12 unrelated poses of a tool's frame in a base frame.
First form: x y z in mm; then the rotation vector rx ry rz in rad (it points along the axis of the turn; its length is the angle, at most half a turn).
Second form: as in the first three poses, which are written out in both.
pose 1, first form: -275.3 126.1 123.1 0.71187 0.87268 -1.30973
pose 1, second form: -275.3 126.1 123.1 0.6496 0.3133 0.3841 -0.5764
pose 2, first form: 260.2 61.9 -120.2 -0.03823 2.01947 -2.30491
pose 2, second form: 260.2 61.9 -120.2 0.0384 -0.0125 0.6585 -0.7515
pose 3, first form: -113.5 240.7 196.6 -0.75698 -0.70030 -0.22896
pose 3, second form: -113.5 240.7 196.6 0.8637 -0.3611 -0.3341 -0.1092
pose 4, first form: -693.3 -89.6 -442.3 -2.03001 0.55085 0.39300
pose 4, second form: -693.3 -89.6 -442.3 0.4802 -0.8321 0.2258 0.1611
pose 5, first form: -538.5 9.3 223.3 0.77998 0.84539 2.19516
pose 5, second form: -538.5 9.3 223.3 0.3256 0.2976 0.3225 0.8375
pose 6, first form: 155.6 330.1 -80.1 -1.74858 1.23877 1.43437
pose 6, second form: 155.6 330.1 -80.1 0.2778 -0.6514 0.4615 0.5344
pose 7, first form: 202.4 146.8 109.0 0.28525 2.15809 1.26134
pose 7, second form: 202.4 146.8 109.0 0.3078 0.1079 0.8161 0.4770
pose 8, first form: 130.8 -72.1 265.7 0.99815 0.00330 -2.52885
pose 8, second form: 130.8 -72.1 265.7 0.2099 0.3590 0.0012 -0.9094
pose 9, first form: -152.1 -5.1 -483.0 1.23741 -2.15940 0.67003
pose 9, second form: -152.1 -5.1 -483.0 0.2784 0.4611 -0.8047 0.2497
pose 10, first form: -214.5 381.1 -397.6 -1.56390 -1.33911 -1.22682
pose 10, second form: -214.5 381.1 -397.6 0.3639 -0.6078 -0.5204 -0.4768
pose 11, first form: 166.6 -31.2 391.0 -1.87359 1.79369 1.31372
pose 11, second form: 166.6 -31.2 391.0 0.1168 -0.6400 0.6127 0.4487
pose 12, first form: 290.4 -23.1 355.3 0.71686 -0.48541 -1.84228
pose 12, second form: 290.4 -23.1 355.3 0.5253 0.2997 -0.2029 -0.7701
